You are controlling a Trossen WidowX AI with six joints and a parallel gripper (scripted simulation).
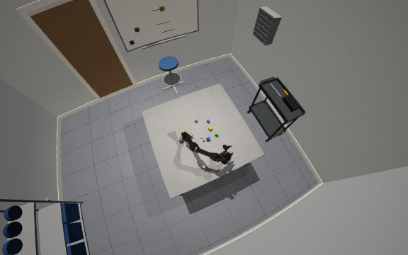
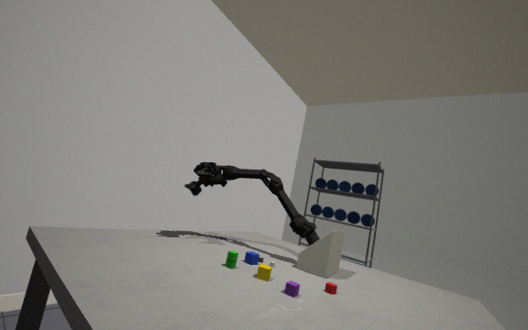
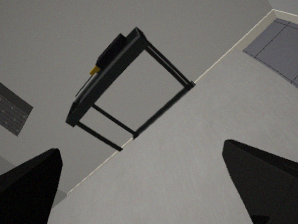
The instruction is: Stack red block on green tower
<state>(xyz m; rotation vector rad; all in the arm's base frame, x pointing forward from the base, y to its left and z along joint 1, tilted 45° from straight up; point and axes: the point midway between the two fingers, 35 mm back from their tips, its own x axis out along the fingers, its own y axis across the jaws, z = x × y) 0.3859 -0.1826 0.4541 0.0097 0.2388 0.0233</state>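
Now: the red block 210 mm behind my gripper tip, 610 mm to the left of it and 260 mm below it. Round my gripper tip: blue block (160 mm behind, 300 mm to the left, 250 mm below); purple block (50 mm behind, 550 mm to the left, 260 mm below); yellow block (70 mm behind, 430 mm to the left, 250 mm below).
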